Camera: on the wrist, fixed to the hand. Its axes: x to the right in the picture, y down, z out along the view.
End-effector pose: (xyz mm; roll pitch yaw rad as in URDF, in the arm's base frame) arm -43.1 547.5 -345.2 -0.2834 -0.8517 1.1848
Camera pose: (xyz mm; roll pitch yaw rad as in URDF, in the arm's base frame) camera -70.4 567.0 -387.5 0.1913 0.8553 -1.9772
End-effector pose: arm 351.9 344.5 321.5 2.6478 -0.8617 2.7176
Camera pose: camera 405.6 347.6 327.2 -2.7103 0.8552 -0.4052
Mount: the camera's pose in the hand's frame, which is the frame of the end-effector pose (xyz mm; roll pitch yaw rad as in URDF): -26.7 40.8 -23.3 -0.0767 -0.0002 3.1277
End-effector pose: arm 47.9 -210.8 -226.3 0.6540 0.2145 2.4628
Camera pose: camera 37.9 -262.6 -214.4 -0.7283 -0.2231 -0.6900
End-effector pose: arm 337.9 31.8 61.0 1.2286 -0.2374 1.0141
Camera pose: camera 290.1 22.5 84.5 -1.3064 0.2242 -2.1321
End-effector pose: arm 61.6 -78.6 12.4 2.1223 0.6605 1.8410
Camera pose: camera 61.0 -70.7 65.9 -2.2049 -0.6722 -1.2911
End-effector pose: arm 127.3 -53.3 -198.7 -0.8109 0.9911 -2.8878
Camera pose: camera 181.2 -50.9 -201.4 0.7488 -0.9811 0.2363
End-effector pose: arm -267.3 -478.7 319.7 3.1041 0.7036 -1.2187
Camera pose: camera -306.2 -488.4 355.9 3.0906 -0.7038 1.9411
